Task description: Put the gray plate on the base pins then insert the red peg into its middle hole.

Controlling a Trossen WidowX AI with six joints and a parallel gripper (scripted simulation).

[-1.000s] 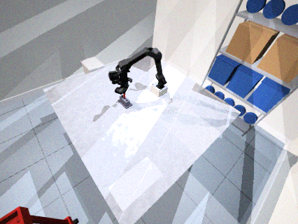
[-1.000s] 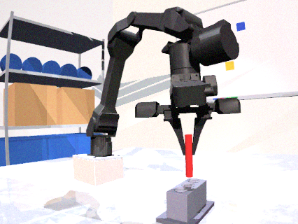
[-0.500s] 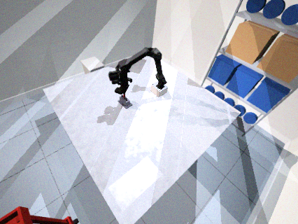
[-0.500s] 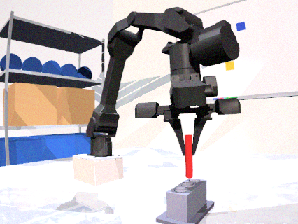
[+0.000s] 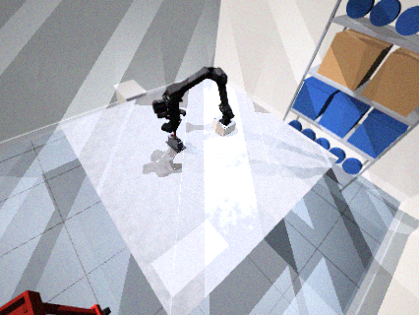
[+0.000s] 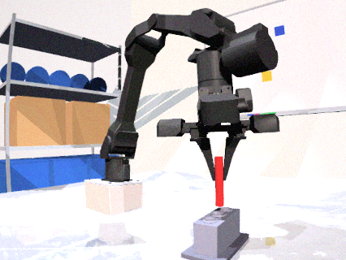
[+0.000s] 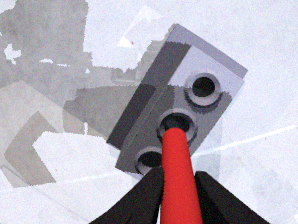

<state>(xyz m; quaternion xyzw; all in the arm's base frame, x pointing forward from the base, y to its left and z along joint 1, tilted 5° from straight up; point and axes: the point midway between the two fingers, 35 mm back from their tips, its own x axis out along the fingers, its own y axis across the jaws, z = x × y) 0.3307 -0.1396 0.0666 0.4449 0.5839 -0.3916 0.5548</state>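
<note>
My gripper tip is now right at the red peg. Also, from my gripper tip: base 11 cm below; then gray plate 7 cm below.
</note>
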